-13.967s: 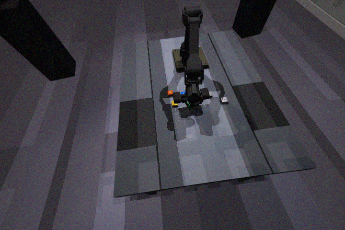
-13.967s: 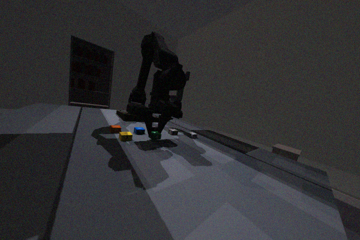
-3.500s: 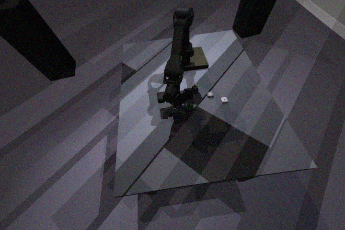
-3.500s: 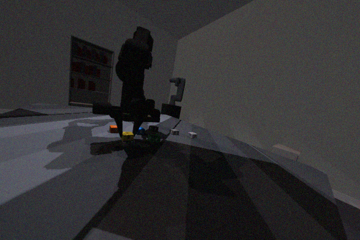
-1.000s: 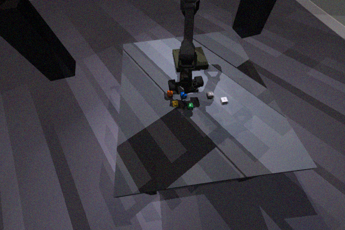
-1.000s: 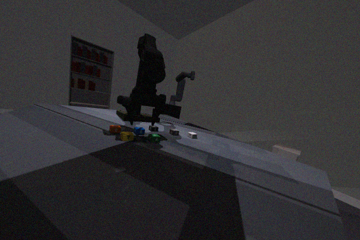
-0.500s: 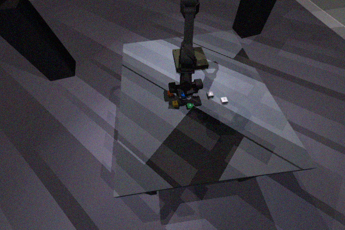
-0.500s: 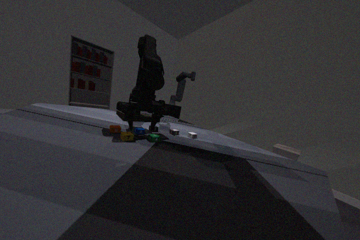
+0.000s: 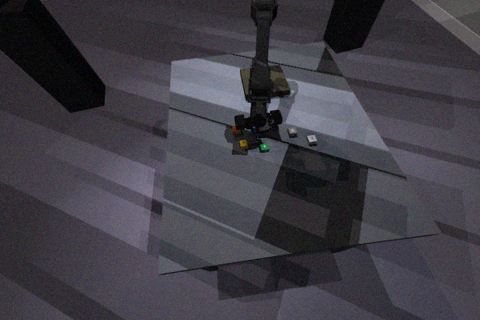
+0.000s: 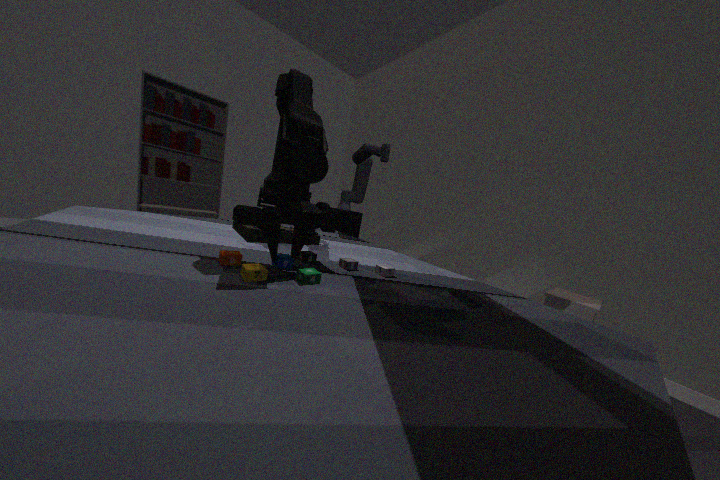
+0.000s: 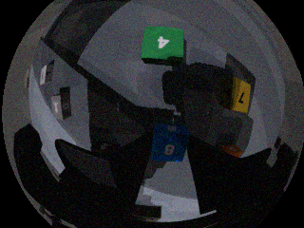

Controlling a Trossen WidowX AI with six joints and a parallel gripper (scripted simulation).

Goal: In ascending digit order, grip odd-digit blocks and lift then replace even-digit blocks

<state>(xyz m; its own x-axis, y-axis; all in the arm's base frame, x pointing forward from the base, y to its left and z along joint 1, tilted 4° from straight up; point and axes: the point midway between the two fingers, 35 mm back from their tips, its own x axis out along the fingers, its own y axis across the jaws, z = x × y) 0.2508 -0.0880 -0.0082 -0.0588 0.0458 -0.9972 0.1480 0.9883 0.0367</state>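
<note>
Now: gripper tip 3 cm past the dark block and 7 cm to the right of it. Round my gripper tip: green block: 8 cm ahead; blue block: 1 cm behind; yellow block: 4 cm ahead, 7 cm to the right.
</note>
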